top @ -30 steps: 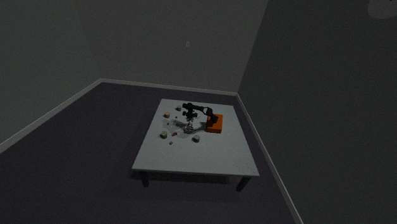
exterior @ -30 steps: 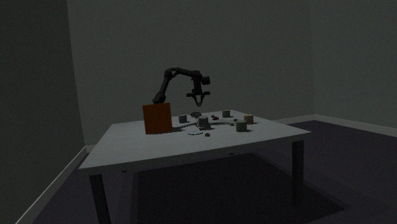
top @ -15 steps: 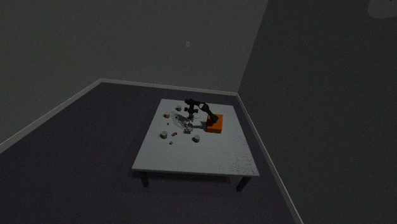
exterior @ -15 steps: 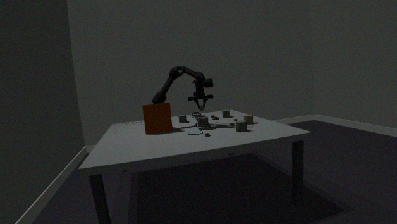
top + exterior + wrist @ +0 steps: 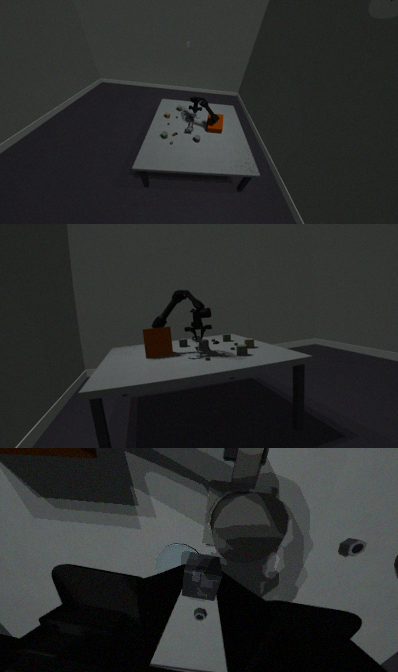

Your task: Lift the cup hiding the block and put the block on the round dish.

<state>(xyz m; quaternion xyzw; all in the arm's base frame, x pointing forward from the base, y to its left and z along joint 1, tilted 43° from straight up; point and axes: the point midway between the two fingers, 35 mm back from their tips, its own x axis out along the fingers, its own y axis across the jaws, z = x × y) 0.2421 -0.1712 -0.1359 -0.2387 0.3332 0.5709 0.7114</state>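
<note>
Right now the pale round dish is 10 cm below my gripper tip, 5 cm to the right of it and 5 cm behind it. The rest, counted from my gripper tip: dark grey block (1 cm above); small balance (17 cm to the left, 7 cm below, 7 cm ahead); red toy car (33 cm to the left, 28 cm ahead, 9 cm below).
</note>
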